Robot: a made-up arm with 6 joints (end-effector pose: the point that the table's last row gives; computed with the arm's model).
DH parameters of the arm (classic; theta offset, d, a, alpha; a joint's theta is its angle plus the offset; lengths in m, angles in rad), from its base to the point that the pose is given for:
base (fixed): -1.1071 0 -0.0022 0
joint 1: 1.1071 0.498 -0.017 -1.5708
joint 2: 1.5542 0 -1.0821 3.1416
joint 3: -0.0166 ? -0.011 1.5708
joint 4: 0 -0.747 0.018 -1.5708
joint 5: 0 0.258 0.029 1.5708
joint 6: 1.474 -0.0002 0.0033 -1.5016
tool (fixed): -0.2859 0.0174 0 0
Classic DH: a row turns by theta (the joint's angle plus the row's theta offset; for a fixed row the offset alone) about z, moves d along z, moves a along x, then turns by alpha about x.
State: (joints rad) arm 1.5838 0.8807 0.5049 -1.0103 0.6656 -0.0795
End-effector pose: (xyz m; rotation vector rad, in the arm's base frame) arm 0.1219 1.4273 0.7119 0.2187 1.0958 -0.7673
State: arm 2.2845 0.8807 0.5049 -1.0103 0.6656 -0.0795
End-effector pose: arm -0.8260 1.1707 0.7119 -0.1661 1.0747 -0.1388
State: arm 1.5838 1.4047 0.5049 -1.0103 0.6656 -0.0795
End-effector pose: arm 0.1230 1.3410 -0.0376 -0.2222 0.8536 -1.0236
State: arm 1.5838 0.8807 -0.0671 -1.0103 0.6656 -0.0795
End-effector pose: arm 0.1266 1.0644 0.4553 -0.2625 0.8291 -1.0449
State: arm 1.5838 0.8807 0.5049 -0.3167 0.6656 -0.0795
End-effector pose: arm 0.2472 1.4765 0.8325 0.3010 0.4997 -0.4139
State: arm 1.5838 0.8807 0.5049 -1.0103 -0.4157 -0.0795
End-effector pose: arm 0.1216 1.4152 0.7163 -0.8469 1.0876 -0.3134
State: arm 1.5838 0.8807 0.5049 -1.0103 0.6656 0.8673
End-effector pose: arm 0.1122 1.4329 0.7234 0.1052 0.1288 -0.8252
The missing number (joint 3, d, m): 0.025
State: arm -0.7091 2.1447 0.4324 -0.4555 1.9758 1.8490
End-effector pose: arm 0.3693 -0.6287 -0.8262 2.1398 1.1447 1.8709
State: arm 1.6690 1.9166 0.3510 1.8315 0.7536 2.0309
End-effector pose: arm -0.1214 1.2615 -0.6187 1.6944 -1.5353 1.8505
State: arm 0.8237 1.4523 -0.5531 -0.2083 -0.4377 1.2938
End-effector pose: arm 0.6469 0.3255 0.0056 -1.9203 0.1703 0.5609
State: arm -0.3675 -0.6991 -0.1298 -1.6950 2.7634 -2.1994
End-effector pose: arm 0.0462 -0.0303 1.5087 1.9092 -1.6683 1.3775
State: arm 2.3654 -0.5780 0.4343 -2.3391 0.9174 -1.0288
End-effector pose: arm -0.0782 -0.1891 1.9573 0.6768 -2.3277 -0.2418
